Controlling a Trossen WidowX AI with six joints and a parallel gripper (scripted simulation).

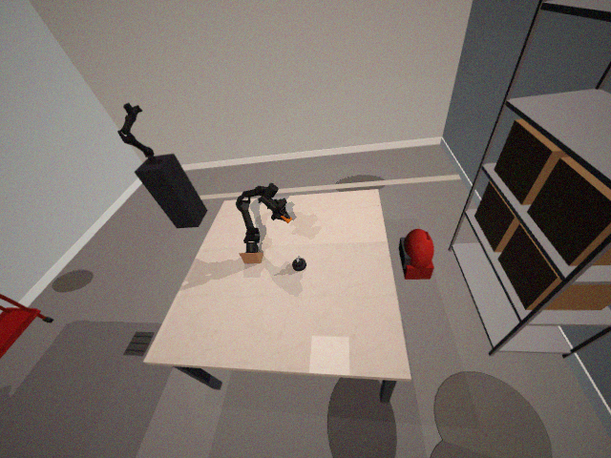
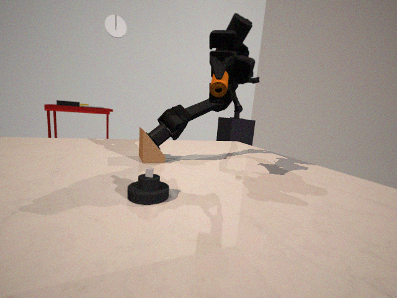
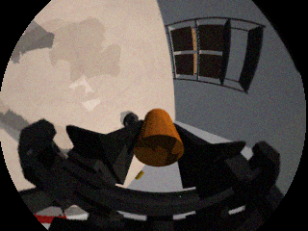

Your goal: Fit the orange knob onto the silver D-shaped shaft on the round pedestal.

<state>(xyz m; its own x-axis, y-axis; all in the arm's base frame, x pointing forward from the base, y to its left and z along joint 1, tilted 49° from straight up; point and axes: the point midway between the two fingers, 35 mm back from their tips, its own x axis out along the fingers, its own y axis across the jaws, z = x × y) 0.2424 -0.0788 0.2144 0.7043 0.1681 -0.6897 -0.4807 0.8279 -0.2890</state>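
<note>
Right now the orange knob is 2 cm behind my gripper tip, 2 cm above it and 1 cm to the left of it. From my gripper tip the other things lie so: round pedestal (21 cm below, 16 cm to the right, 4 cm ahead).
</note>
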